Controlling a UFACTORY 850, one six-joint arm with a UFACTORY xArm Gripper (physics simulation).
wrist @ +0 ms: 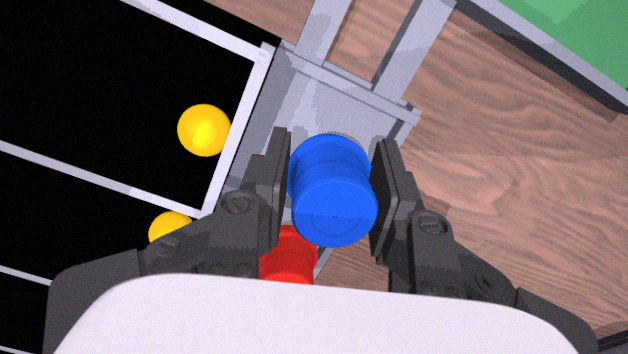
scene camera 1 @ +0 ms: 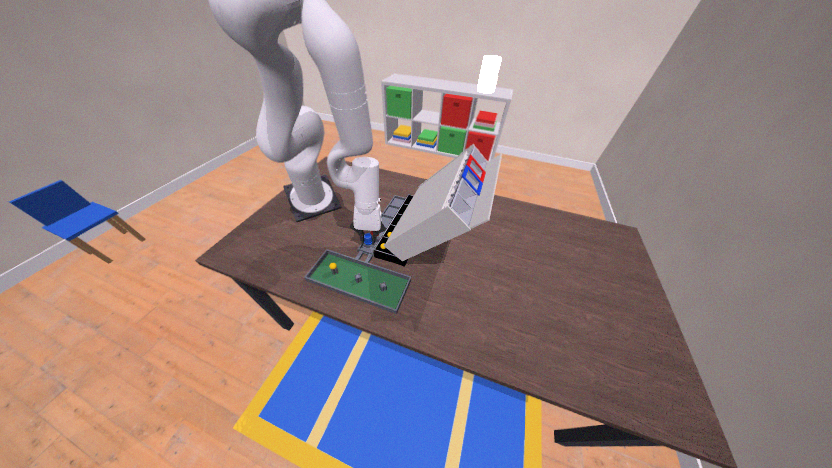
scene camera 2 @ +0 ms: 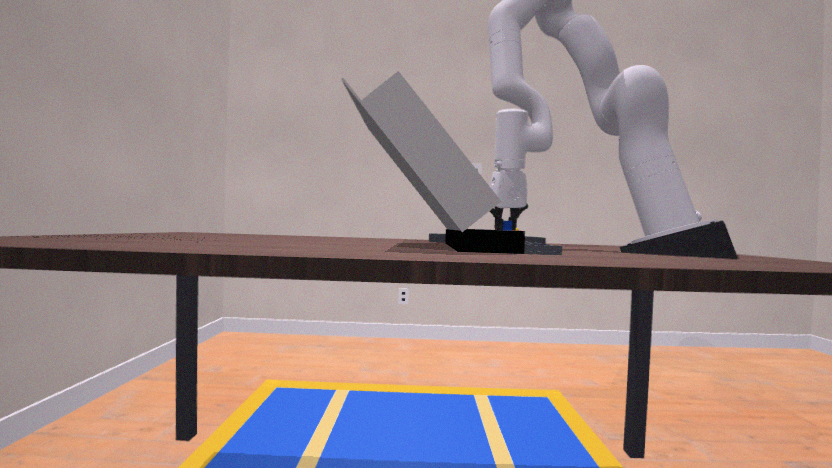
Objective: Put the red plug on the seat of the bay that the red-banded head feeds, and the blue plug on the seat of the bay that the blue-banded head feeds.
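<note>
My gripper (scene camera 1: 367,236) (scene camera 2: 507,223) (wrist: 330,162) is shut on the blue plug (scene camera 1: 367,239) (scene camera 2: 508,225) (wrist: 335,215), upright and low over the end bay (wrist: 350,107) of the grey row, nearest the green tray. Whether the plug touches the seat is hidden. The red plug (wrist: 290,255) stands in the neighbouring bay, partly behind the left finger and gripper body in the wrist view. Yellow balls (wrist: 204,130) (wrist: 170,227) lie in the black lanes beside these two bays. A red frame (scene camera 1: 479,164) and a blue frame (scene camera 1: 471,185) show inside the tilted housing; the banded heads cannot be told apart.
The tilted grey housing (scene camera 1: 430,212) (scene camera 2: 427,157) rises close beside the gripper, over the black lane box (scene camera 2: 485,240). The green tray (scene camera 1: 372,295) (wrist: 580,30) holds a yellow ball (scene camera 1: 333,266) and two grey pegs (scene camera 1: 358,278) (scene camera 1: 382,286). Grey rails (wrist: 415,47) join bay and tray.
</note>
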